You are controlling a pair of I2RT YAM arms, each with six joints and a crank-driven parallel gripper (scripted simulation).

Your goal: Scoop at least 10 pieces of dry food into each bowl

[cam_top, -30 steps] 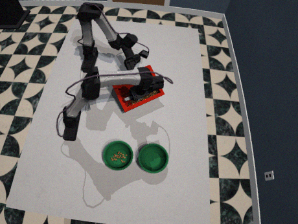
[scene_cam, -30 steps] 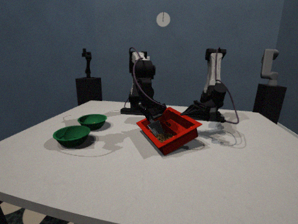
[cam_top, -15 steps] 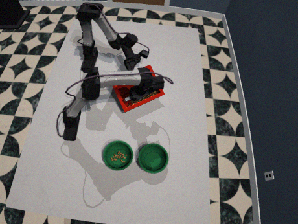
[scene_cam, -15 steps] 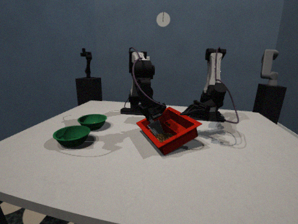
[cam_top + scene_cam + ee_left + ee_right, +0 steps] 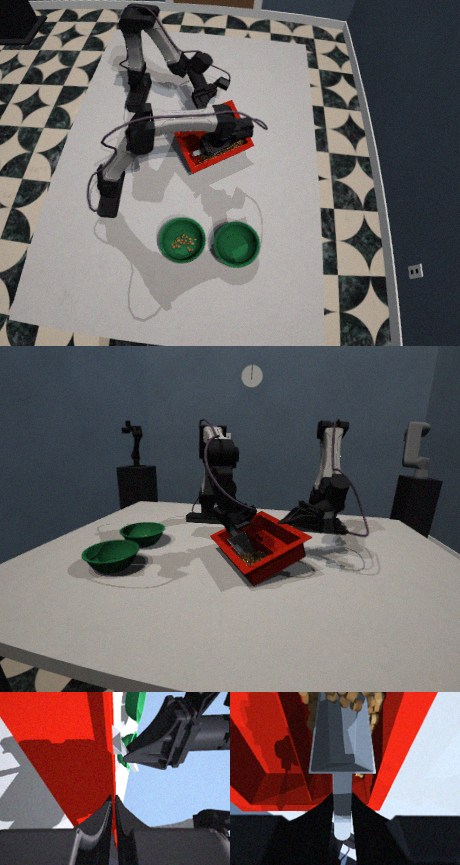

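My right hand is 8 cm to the right of the red box, 2 cm short of it and 2 cm above it. From my right hand the other things lie so: grey scoop (3 cm to the left, 3 cm below, 2 cm ahead).
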